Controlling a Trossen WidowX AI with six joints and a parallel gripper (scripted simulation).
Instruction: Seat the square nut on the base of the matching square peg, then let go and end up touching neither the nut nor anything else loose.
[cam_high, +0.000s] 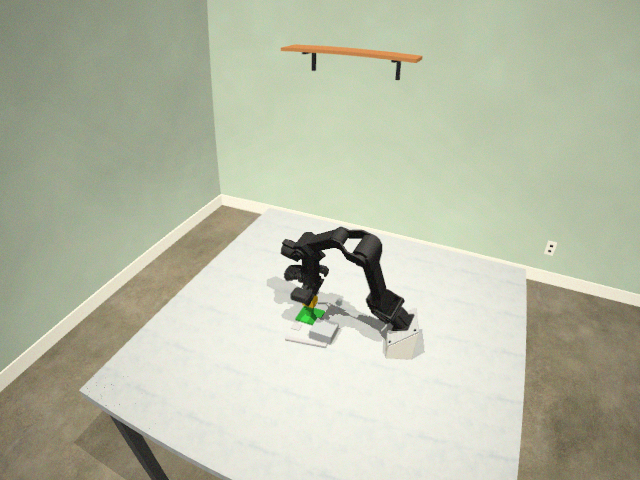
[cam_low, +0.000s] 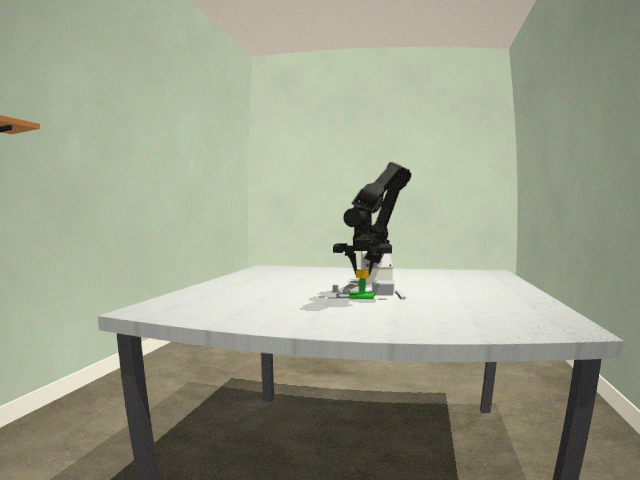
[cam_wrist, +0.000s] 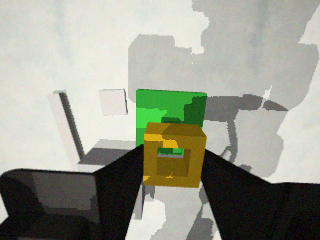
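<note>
Right now the small white tile is 70 mm to the left of my hand and 100 mm below it. From my hand the other things lie so: white strip 70 mm behind, 110 mm to the left, 100 mm below; small grey cube 40 mm behind, 120 mm to the right, 90 mm below; grey block 90 mm behind, 40 mm to the left, 90 mm below.
</note>
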